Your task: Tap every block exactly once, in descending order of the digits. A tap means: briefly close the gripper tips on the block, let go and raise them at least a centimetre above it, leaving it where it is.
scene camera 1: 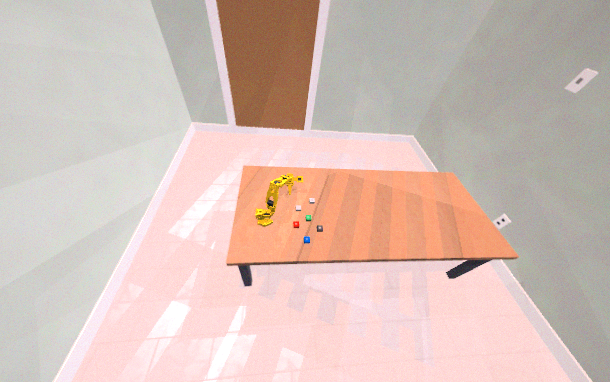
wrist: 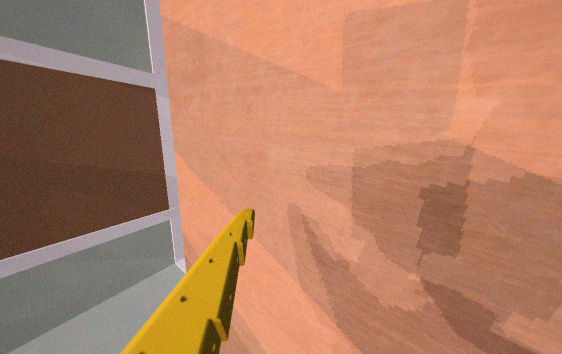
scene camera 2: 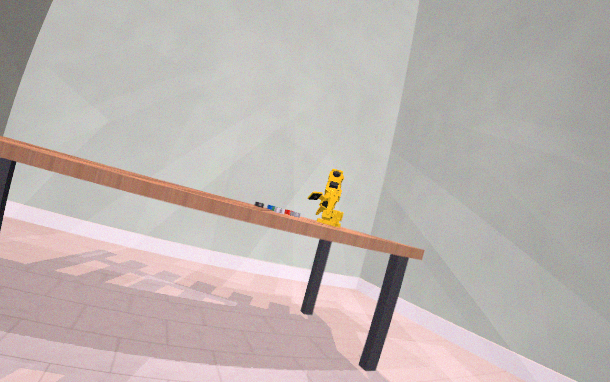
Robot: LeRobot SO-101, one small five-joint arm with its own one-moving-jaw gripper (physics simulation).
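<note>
Six small blocks stand apart on the table: a white block nearest the back, a pale block, a green block, a red block, a dark grey block and a blue block nearest the front. Their digits are too small to read. My gripper is fully open and empty, raised above the table behind and left of the white block. In the wrist view one notched jaw shows, over wood and shadows; no block shows there.
The wooden table reaches far to the right of the blocks in scene camera 1. Its back edge runs close behind the raised arm. The arm's base stands left of the blocks in scene camera 1.
</note>
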